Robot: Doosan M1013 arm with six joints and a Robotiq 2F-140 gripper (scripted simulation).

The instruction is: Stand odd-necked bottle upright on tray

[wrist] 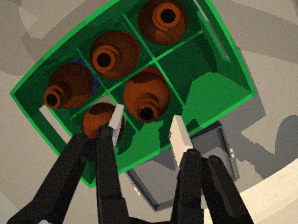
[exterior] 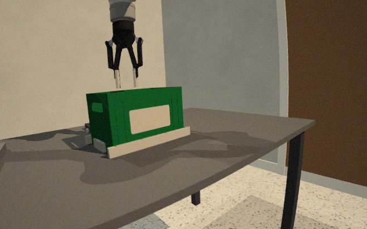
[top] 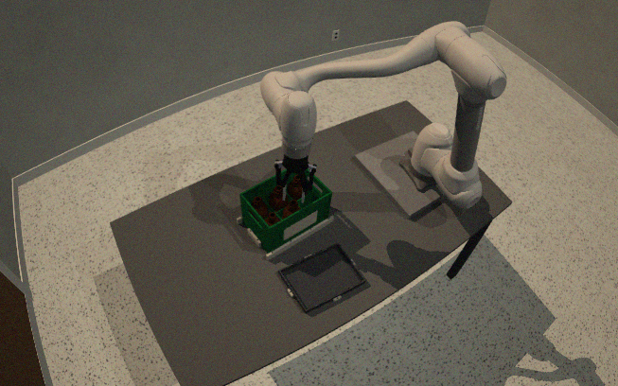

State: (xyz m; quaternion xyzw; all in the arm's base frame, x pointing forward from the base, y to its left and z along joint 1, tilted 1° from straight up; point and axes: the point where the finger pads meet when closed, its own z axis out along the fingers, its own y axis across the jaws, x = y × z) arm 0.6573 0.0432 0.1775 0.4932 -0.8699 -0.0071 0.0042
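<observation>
The crate is 13 cm below my hand, 4 cm to the right of it and 1 cm ahead of it. The rest, counted from my hand: bottle (13 cm below, 9 cm ahead, 2 cm to the left); black tray (24 cm to the left, 20 cm below, 1 cm behind).
</observation>
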